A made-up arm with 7 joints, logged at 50 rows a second.
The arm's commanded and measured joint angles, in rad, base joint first. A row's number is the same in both.
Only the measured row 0 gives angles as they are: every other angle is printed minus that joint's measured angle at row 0.
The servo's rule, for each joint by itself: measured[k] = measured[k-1] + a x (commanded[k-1-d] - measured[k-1]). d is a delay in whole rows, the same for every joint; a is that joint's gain. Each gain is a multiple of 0.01, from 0.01 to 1. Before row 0 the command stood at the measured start. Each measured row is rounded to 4 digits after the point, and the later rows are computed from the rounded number. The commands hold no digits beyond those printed.
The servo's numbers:
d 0
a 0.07 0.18 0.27 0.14 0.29 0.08 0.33
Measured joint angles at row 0:
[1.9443 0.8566 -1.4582 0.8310 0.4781 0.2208 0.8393]
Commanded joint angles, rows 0 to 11:
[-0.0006 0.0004 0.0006 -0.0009 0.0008 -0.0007 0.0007]
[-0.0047 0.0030 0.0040 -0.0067 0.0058 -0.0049 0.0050]
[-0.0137 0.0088 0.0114 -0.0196 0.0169 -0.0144 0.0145]
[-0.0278 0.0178 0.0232 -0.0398 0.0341 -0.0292 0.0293]
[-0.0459 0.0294 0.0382 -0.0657 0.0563 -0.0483 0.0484]
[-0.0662 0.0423 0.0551 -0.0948 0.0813 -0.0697 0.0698]
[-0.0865 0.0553 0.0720 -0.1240 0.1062 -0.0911 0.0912]
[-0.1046 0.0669 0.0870 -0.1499 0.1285 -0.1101 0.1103]
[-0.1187 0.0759 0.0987 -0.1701 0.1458 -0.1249 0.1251]
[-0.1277 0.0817 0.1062 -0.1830 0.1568 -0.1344 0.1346]
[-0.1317 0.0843 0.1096 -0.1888 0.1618 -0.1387 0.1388]
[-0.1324 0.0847 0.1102 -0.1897 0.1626 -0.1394 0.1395]
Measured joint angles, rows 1 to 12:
[0.0000 0.0001 0.0002 -0.0001 0.0002 -0.0001 0.0002]
[-0.0003 0.0006 0.0012 -0.0010 0.0018 -0.0005 0.0018]
[-0.0012 0.0021 0.0040 -0.0036 0.0062 -0.0016 0.0060]
[-0.0031 0.0049 0.0092 -0.0087 0.0143 -0.0038 0.0137]
[-0.0061 0.0093 0.0170 -0.0167 0.0265 -0.0074 0.0252]
[-0.0103 0.0152 0.0273 -0.0276 0.0424 -0.0124 0.0399]
[-0.0156 0.0224 0.0394 -0.0411 0.0609 -0.0187 0.0568]
[-0.0218 0.0304 0.0523 -0.0563 0.0805 -0.0260 0.0745]
[-0.0286 0.0386 0.0648 -0.0722 0.0994 -0.0339 0.0912]
[-0.0355 0.0464 0.0760 -0.0877 0.1160 -0.0419 0.1055]
[-0.0422 0.0532 0.0851 -0.1019 0.1293 -0.0496 0.1165]
[-0.0485 0.0589 0.0919 -0.1142 0.1390 -0.0568 0.1241]

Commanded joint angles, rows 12 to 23:
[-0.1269 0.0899 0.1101 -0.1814 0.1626 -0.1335 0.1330]
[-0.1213 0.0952 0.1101 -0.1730 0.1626 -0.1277 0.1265]
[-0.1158 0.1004 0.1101 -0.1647 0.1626 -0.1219 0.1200]
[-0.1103 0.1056 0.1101 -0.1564 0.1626 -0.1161 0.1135]
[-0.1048 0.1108 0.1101 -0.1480 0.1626 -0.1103 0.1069]
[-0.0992 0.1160 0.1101 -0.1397 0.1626 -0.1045 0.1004]
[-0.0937 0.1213 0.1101 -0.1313 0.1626 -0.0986 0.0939]
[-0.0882 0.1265 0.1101 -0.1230 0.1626 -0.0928 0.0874]
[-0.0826 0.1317 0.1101 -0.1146 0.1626 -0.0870 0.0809]
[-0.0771 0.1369 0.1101 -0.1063 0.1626 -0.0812 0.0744]
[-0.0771 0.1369 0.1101 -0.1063 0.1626 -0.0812 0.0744]
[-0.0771 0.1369 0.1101 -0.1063 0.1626 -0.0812 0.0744]
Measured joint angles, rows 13 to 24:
[-0.0540 0.0645 0.0968 -0.1236 0.1458 -0.0629 0.1270]
[-0.0587 0.0700 0.1004 -0.1305 0.1507 -0.0681 0.1268]
[-0.0627 0.0755 0.1030 -0.1353 0.1542 -0.0724 0.1246]
[-0.0660 0.0809 0.1049 -0.1383 0.1566 -0.0759 0.1209]
[-0.0687 0.0863 0.1063 -0.1397 0.1583 -0.0787 0.1163]
[-0.0708 0.0916 0.1073 -0.1397 0.1595 -0.0808 0.1111]
[-0.0724 0.0969 0.1081 -0.1385 0.1604 -0.0822 0.1054]
[-0.0735 0.1022 0.1086 -0.1363 0.1610 -0.0830 0.0995]
[-0.0741 0.1075 0.1090 -0.1333 0.1615 -0.0833 0.0934]
[-0.0743 0.1128 0.1093 -0.1295 0.1618 -0.0831 0.0871]
[-0.0745 0.1171 0.1095 -0.1263 0.1620 -0.0829 0.0829]
[-0.0747 0.1207 0.1097 -0.1235 0.1622 -0.0828 0.0801]

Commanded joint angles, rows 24 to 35:
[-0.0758 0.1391 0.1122 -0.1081 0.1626 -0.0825 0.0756]
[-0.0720 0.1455 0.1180 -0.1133 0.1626 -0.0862 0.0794]
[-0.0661 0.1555 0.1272 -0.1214 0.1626 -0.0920 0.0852]
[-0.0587 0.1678 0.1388 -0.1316 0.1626 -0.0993 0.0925]
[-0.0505 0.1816 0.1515 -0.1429 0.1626 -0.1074 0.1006]
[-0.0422 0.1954 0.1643 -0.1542 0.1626 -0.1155 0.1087]
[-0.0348 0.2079 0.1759 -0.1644 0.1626 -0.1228 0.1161]
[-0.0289 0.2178 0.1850 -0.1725 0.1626 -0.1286 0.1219]
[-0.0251 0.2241 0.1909 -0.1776 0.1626 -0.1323 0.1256]
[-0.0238 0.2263 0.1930 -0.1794 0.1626 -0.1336 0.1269]
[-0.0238 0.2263 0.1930 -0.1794 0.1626 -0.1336 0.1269]
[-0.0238 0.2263 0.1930 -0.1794 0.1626 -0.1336 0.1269]
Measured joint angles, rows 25 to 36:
[-0.0748 0.1240 0.1104 -0.1213 0.1623 -0.0828 0.0786]
[-0.0746 0.1279 0.1125 -0.1202 0.1624 -0.0831 0.0789]
[-0.0740 0.1329 0.1165 -0.1204 0.1625 -0.0838 0.0810]
[-0.0729 0.1392 0.1225 -0.1220 0.1625 -0.0850 0.0848]
[-0.0713 0.1468 0.1303 -0.1249 0.1625 -0.0868 0.0900]
[-0.0693 0.1555 0.1395 -0.1290 0.1625 -0.0891 0.0962]
[-0.0669 0.1649 0.1493 -0.1340 0.1625 -0.0918 0.1028]
[-0.0642 0.1744 0.1589 -0.1394 0.1625 -0.0947 0.1091]
[-0.0615 0.1833 0.1675 -0.1447 0.1625 -0.0977 0.1145]
[-0.0589 0.1910 0.1744 -0.1496 0.1625 -0.1006 0.1186]
[-0.0564 0.1974 0.1794 -0.1538 0.1625 -0.1032 0.1213]
[-0.0541 0.2026 0.1831 -0.1574 0.1625 -0.1056 0.1231]

